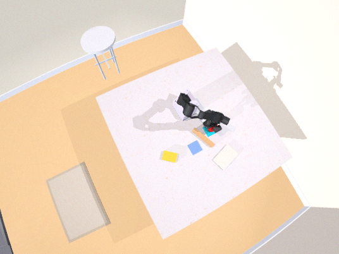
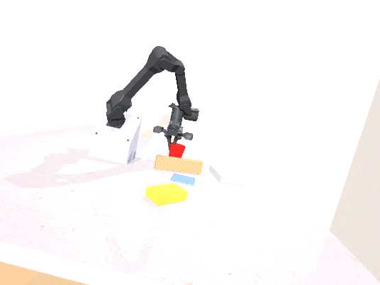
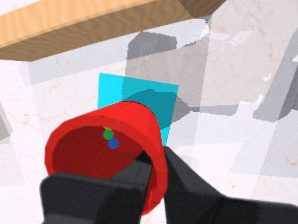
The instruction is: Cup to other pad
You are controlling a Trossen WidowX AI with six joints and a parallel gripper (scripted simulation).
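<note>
My gripper tip is now 3 cm short of the cyan pad and 7 cm above it. From my gripper tip the other things lie so: light blue pad 10 cm ahead, 19 cm to the right, 7 cm below; red cup 3 cm ahead; tan wooden block 6 cm ahead, 10 cm to the right, 4 cm below.
</note>
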